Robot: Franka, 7 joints.
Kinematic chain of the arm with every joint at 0, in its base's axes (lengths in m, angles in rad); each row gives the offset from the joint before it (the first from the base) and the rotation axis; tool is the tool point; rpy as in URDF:
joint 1: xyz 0 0 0.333 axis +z
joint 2: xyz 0 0 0 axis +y
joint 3: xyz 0 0 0.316 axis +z
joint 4: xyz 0.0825 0 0 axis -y
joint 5: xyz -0.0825 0 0.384 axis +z
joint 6: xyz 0 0 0 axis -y
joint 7: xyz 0.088 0 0 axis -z
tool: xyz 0 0 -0.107 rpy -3.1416 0 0
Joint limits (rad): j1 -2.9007..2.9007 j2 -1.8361..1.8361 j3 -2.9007..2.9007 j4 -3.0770..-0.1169 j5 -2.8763..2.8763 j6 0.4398..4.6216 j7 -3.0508..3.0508
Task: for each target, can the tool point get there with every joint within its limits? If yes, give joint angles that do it. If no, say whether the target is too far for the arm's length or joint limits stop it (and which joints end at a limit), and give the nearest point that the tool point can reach.
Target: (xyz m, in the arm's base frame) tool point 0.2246 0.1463 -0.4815
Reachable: no: joint limits stop it (at a limit: joint 2) | nearest point 0.2270 0.1478 -0.3606 | short by 0.121 m
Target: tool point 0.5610 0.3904 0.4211
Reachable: yes | joints -1.8130 -0.5169 2.2562 -1.8489 -0.3413 3.0610 1.4904
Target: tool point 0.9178 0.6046 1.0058
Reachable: no: too far | nearest point 0.6110 0.4025 0.7809 | short by 0.431 m
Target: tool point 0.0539 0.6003 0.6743
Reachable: yes | joints -0.6940 -0.9449 1.1512 -1.4000 -1.5070 3.7386 -0.2945
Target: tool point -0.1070 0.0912 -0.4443
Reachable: no: joint limits stop it (at a limit: joint 2) | nearest point -0.1242 0.1058 -0.3470 | short by 0.100 m
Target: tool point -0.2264 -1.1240 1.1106
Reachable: no: too far | nearest point -0.1402 -0.6960 0.8145 | short by 0.527 m
